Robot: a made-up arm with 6 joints.
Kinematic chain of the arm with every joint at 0, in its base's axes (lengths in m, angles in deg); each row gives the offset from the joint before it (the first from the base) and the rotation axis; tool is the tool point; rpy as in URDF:
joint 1: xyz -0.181 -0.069 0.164 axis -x
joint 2: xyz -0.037 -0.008 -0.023 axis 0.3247 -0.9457 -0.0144
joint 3: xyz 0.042 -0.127 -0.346 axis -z
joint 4: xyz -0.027 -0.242 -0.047 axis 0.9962 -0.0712 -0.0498
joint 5: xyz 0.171 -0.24 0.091 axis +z
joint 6: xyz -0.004 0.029 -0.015 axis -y
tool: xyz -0.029 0.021 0.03 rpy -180 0 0
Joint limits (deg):
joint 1: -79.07..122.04
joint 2: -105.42..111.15
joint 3: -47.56..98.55
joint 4: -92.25..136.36
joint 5: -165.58..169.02
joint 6: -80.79..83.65
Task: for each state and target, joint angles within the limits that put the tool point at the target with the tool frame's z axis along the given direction. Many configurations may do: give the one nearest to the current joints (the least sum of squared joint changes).
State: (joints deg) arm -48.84 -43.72 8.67 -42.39 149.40 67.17
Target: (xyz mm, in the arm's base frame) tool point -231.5 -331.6 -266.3 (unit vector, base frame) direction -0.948 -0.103 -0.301
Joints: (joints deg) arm -58.32 -40.93 33.04 -60.40 136.30 33.11
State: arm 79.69 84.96 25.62 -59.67 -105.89 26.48
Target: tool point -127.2 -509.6 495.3 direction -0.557 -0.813 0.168
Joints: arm 75.07 41.79 54.22 -46.35 -101.17 36.79
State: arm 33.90 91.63 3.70 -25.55 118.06 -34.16
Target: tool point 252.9 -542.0 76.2 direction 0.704 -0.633 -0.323
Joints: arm 18.44 100.81 24.25 -0.61 93.50 -65.07
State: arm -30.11 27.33 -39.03 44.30 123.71 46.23
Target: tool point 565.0 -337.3 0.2 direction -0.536 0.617 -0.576
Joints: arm -25.84 54.67 -47.56 40.08 137.96 54.21
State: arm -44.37 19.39 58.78 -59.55 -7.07 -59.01
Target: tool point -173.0 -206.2 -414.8 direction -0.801 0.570 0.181
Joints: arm -48.18 13.99 32.30 -23.32 -2.83 -79.67
